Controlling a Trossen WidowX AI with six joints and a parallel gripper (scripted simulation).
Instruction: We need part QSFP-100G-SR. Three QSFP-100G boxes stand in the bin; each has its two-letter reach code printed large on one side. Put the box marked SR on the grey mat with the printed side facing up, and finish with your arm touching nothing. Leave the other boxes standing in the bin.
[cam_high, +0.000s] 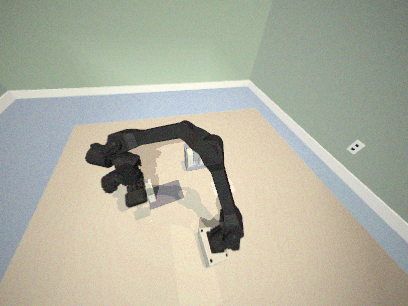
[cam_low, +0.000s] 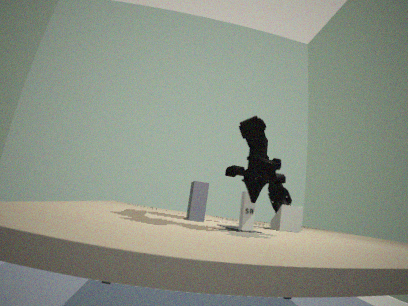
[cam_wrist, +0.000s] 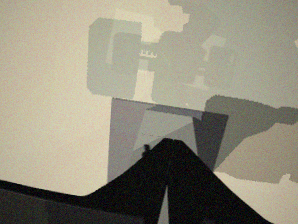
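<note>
Right now the white box marked SR is 30 mm to the right of my gripper tip and 30 mm below it. From my gripper tip the other things lie so: grey mat 90 mm to the right, 90 mm below, 10 mm ahead; then white card 360 mm to the right, 90 mm below, 10 mm behind.
</note>
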